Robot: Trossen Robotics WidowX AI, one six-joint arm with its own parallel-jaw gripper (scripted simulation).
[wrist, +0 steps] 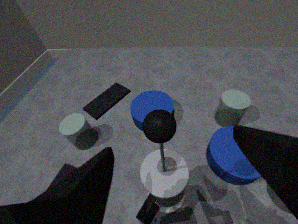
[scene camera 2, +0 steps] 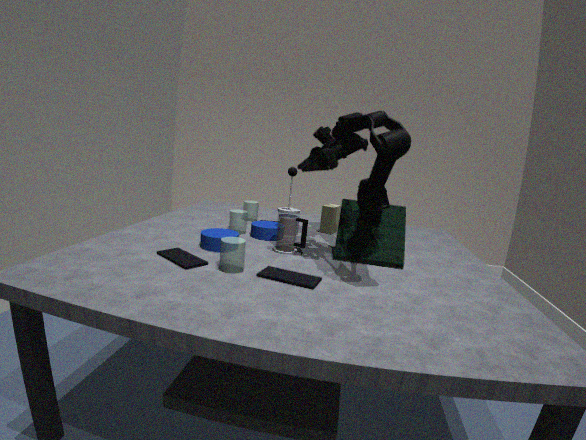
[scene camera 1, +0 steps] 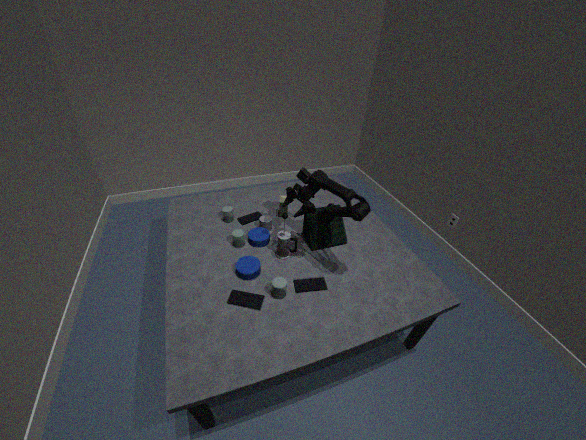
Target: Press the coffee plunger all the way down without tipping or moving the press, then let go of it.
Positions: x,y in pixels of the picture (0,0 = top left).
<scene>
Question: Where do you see a coffee press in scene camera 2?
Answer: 287,223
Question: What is the gripper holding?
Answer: Nothing.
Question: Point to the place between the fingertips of the gripper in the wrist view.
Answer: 172,142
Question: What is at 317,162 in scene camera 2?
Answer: The gripper.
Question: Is the gripper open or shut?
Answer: Open.
</scene>
